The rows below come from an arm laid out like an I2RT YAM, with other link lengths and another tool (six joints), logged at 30 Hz.
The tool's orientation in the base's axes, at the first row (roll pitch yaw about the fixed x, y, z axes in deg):
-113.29 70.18 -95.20
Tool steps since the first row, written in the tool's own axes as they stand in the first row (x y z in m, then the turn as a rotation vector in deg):
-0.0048 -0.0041 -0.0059 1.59 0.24 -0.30
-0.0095 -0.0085 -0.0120 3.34 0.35 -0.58
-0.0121 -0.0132 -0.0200 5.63 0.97 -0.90
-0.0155 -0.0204 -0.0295 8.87 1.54 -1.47
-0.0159 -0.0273 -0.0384 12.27 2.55 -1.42
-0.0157 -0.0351 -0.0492 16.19 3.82 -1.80
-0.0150 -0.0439 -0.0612 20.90 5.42 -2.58
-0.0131 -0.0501 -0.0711 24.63 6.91 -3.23
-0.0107 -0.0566 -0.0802 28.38 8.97 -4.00
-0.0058 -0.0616 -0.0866 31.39 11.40 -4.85
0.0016 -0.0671 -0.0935 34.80 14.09 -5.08
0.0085 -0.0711 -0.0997 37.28 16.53 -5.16
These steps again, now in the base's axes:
-0.0042 -0.0037 0.0066 -0.41 -0.41 -1.53
-0.0084 -0.0079 0.0132 -0.76 -0.98 -3.17
-0.0144 -0.0135 0.0182 -1.33 -1.29 -5.48
-0.0211 -0.0215 0.0249 -2.15 -2.04 -8.63
-0.0273 -0.0301 0.0286 -2.53 -2.27 -12.15
-0.0351 -0.0403 0.0323 -3.41 -2.56 -16.18
-0.0437 -0.0519 0.0360 -4.80 -2.94 -21.00
-0.0512 -0.0609 0.0375 -6.00 -3.05 -24.89
-0.0579 -0.0702 0.0384 -7.50 -2.69 -28.96
-0.0625 -0.0781 0.0363 -9.16 -1.77 -32.43
-0.0676 -0.0875 0.0319 -10.33 -0.58 -36.45
-0.0724 -0.0952 0.0275 -11.25 0.75 -39.53

